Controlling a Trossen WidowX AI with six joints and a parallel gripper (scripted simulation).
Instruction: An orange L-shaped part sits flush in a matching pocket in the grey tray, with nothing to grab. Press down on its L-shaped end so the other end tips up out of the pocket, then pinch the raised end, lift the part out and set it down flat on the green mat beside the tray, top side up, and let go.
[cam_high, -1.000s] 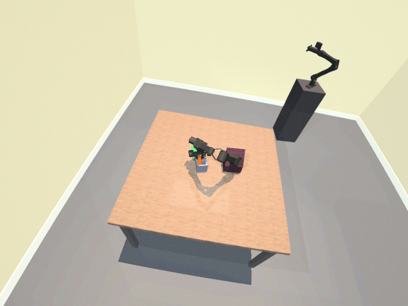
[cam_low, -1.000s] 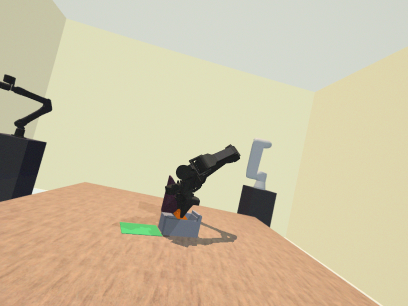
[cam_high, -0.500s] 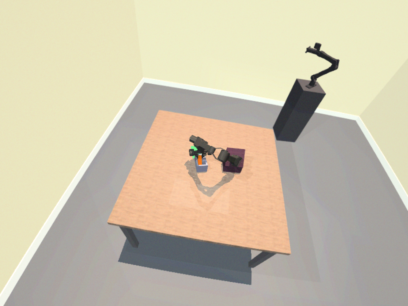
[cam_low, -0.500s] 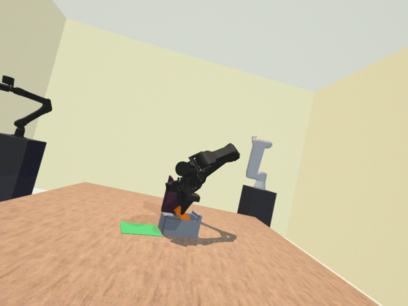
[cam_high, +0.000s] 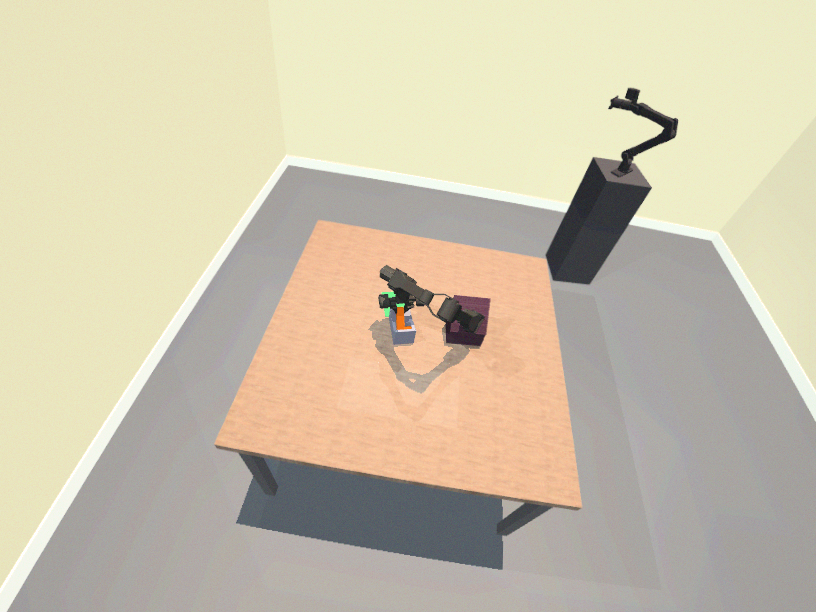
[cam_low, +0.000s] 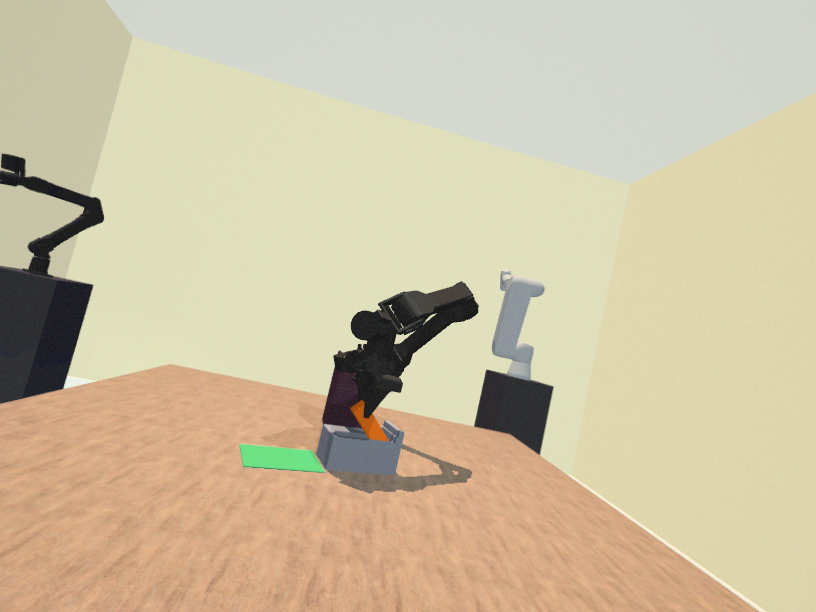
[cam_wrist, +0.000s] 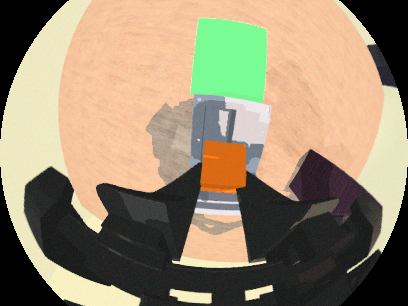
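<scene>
The green mat lies 14 cm to the right of my gripper tip, 12 cm below it and 2 cm ahead of it. Round my gripper tip: orange L-shaped part (3 cm to the left, 3 cm below, 2 cm behind).
</scene>
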